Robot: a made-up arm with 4 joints.
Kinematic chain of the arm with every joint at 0, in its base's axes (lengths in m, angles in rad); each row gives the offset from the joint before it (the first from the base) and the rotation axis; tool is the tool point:
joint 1: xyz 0 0 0.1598 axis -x
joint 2: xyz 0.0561 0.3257 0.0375 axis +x
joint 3: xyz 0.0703 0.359 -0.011 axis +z
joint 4: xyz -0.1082 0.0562 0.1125 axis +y
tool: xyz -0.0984 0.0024 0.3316
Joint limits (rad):
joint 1: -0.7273..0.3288
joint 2: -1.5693..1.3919
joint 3: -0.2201..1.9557
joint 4: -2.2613..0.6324
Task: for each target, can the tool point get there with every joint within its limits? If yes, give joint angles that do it. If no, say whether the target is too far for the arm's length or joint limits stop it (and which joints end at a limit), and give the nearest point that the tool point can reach.
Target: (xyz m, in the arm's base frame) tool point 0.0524 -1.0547 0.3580
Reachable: no: joint limits stop it (at a limit: joint 1, joint 2, joint 3) | nearest point 0.0263 -0.3935 0.5479 | short by 0.688 m
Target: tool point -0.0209 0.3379 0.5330
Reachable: yes | joints 0.0225 0.0731 1.3140 -0.5134
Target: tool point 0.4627 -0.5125 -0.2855
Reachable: no: joint limits stop it (at a limit: joint 1, joint 2, joint 3) | nearest point 0.1808 -0.1553 0.2564 | short by 0.708 m
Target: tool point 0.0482 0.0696 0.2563
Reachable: yes | joints 0.1365 1.1617 1.5225 -0.7585
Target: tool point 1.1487 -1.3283 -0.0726
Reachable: no: too far | nearest point 0.1474 -0.3622 0.5353 | short by 1.518 m
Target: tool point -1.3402 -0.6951 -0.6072
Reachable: no: too far | nearest point -0.2591 0.0909 -0.3656 | short by 1.358 m
